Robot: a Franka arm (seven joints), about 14 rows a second.
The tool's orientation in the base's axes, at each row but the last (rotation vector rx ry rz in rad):
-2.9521 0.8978 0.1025
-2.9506 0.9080 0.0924
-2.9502 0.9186 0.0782
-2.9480 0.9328 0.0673
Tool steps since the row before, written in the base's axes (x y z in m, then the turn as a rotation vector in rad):
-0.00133 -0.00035 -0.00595 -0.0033 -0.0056 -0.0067
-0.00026 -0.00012 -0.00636 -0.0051 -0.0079 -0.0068
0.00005 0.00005 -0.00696 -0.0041 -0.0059 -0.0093
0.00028 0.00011 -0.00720 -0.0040 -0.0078 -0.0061
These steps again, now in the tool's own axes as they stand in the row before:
-0.00044 0.00123 0.00597 0.0009 0.0067 0.0064
0.00032 0.00046 0.00634 0.0007 0.0096 0.0065
0.00045 0.00016 0.00694 0.0006 0.0075 0.0090
0.00057 -0.00001 0.00718 0.0015 0.0089 0.0057

